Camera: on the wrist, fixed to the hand. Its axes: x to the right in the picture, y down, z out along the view.
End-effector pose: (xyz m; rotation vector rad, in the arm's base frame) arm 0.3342 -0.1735 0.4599 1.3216 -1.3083 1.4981
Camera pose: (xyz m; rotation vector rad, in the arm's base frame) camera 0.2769 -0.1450 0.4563 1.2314 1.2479 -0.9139
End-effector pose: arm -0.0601 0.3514 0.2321 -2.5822 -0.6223 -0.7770
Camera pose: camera -0.0483 0.2931 0.2559 -0.6428 2.4845 0.4027
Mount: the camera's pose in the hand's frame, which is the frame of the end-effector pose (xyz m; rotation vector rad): 0.0052 0.0494 -0.0405 -0.0596 0.0868 3.0923
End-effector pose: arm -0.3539 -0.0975 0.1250 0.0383 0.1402 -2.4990
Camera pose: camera -0.3288 -0.1355 0.0799 0.1504 0.0280 0.5942
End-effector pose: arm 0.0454 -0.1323 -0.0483 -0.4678 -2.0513 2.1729
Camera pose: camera 0.0588 -0.0960 -0.0993 1.5629 -0.2808 -0.1294
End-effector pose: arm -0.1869 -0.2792 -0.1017 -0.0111 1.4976 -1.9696
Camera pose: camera -0.1823 -0.2536 -0.1603 1.2841 0.0909 0.7016
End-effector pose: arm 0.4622 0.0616 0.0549 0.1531 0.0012 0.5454
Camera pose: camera 0.4394 0.1118 0.0222 0.0646 0.1466 -2.6425
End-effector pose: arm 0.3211 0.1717 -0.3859 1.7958 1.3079 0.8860
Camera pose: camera 0.3104 0.1727 -0.3227 -1.3252 1.7790 -1.0519
